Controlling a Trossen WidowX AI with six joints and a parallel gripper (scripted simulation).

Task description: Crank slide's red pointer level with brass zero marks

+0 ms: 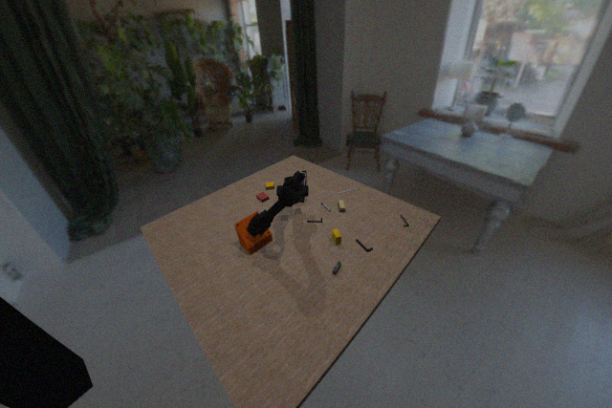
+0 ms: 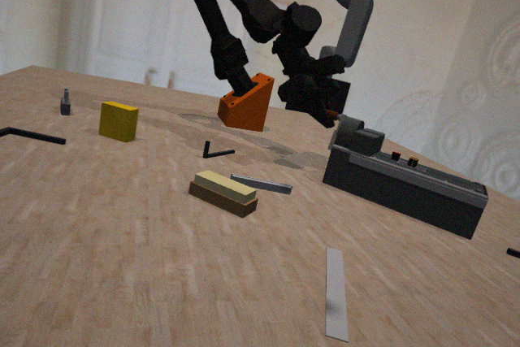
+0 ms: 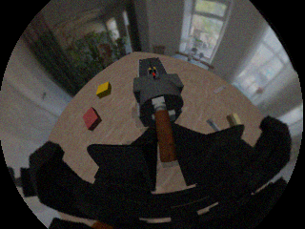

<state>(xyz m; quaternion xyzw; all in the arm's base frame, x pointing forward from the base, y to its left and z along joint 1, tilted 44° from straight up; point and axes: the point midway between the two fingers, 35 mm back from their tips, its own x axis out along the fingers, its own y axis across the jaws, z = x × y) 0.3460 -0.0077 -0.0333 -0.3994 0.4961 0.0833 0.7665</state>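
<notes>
Now: gripper tip 2 cm past the brown crank handle, 1 cm to the left of it and 2 cm below it. The rest, counted from my gripper tip: red pointer: 11 cm ahead, 7 cm to the left, 1 cm below; then red block: 7 cm behind, 24 cm to the left, 8 cm below; then grey bar: 9 cm ahead, 17 cm to the right, 9 cm below.
</notes>
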